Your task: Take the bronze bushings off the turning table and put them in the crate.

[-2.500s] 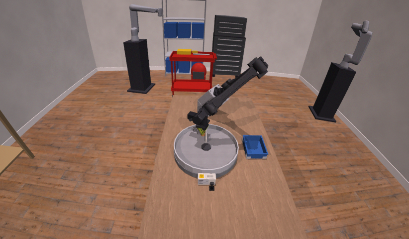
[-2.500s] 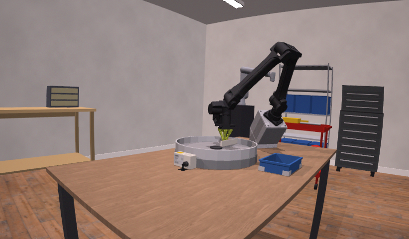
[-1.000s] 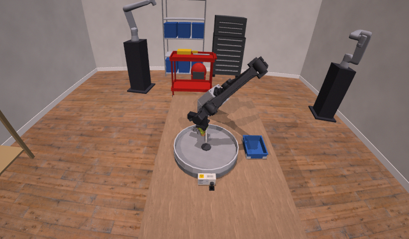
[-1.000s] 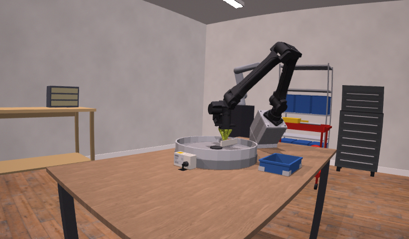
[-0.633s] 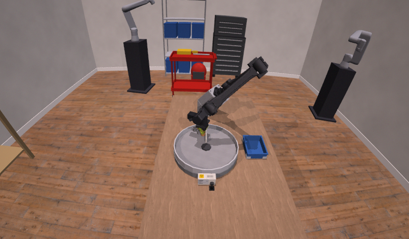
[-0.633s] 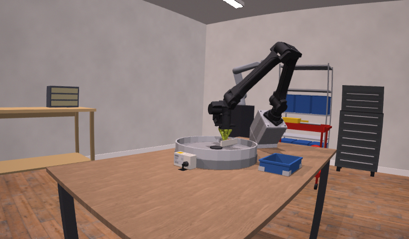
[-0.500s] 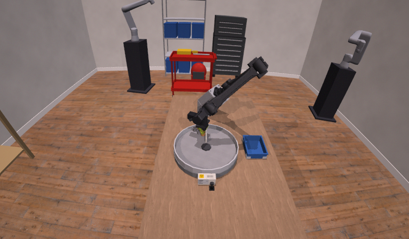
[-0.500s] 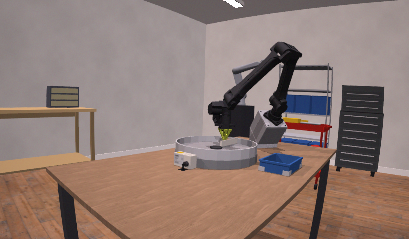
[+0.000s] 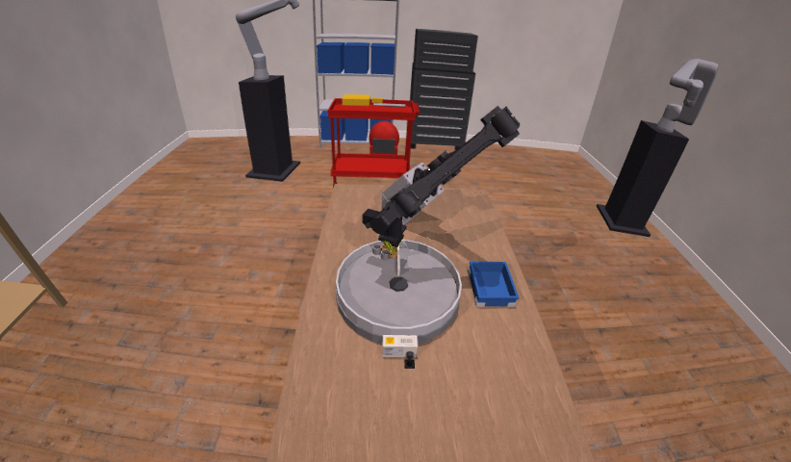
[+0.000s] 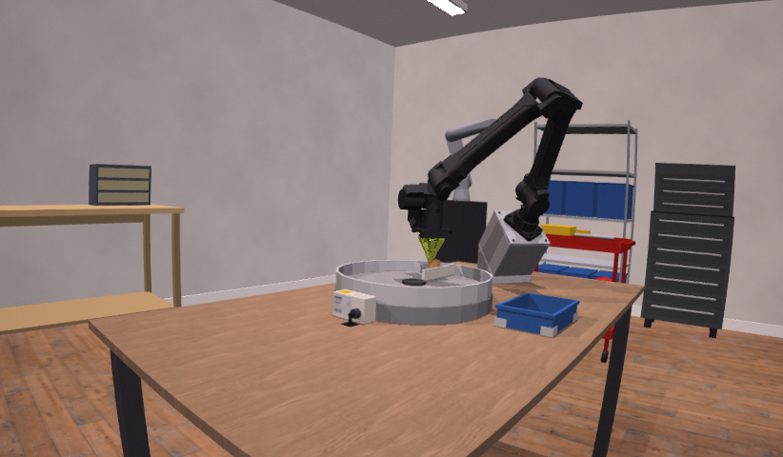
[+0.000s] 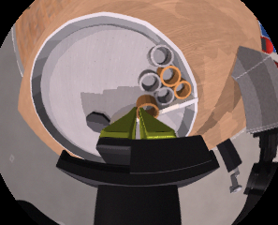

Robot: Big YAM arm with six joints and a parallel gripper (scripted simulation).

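The crate lies 38 cm to the left of my hand and 8 cm below it. Round my hand: turning table (10 cm ahead, 5 cm to the left, 5 cm below).
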